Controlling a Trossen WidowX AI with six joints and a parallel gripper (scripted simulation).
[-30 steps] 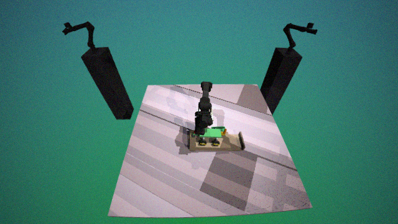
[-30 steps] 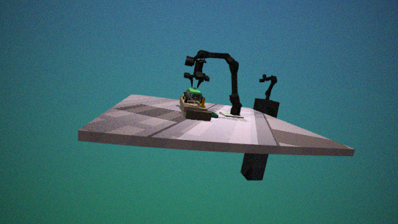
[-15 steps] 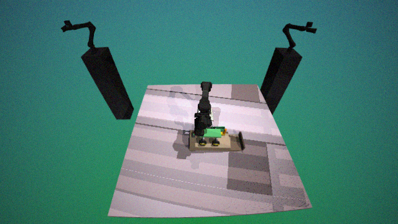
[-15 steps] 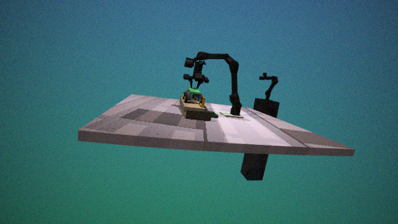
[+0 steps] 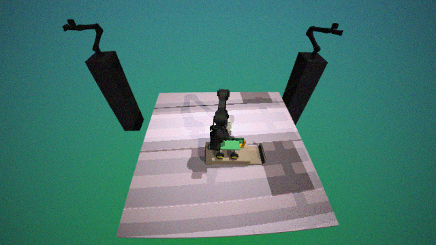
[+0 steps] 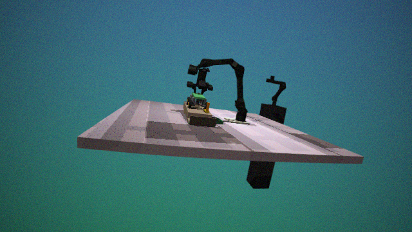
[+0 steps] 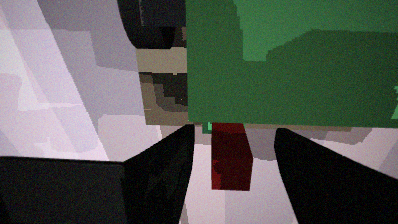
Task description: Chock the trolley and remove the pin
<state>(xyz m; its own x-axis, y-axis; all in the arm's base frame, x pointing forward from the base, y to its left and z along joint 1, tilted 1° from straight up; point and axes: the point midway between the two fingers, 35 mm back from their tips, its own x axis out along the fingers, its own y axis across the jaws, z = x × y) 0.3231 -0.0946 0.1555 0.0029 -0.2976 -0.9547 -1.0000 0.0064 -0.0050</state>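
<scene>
Now: the yellow chock 30 mm behind my gripper tip, 210 mm to the left of it and 50 mm below it. The rest, counted from my gripper tip: red-headed stop pin 10 mm below; green-topped trolley 20 mm ahead, 110 mm to the left, 20 mm below; tan ramp 20 mm ahead, 110 mm to the left, 90 mm below.
</scene>
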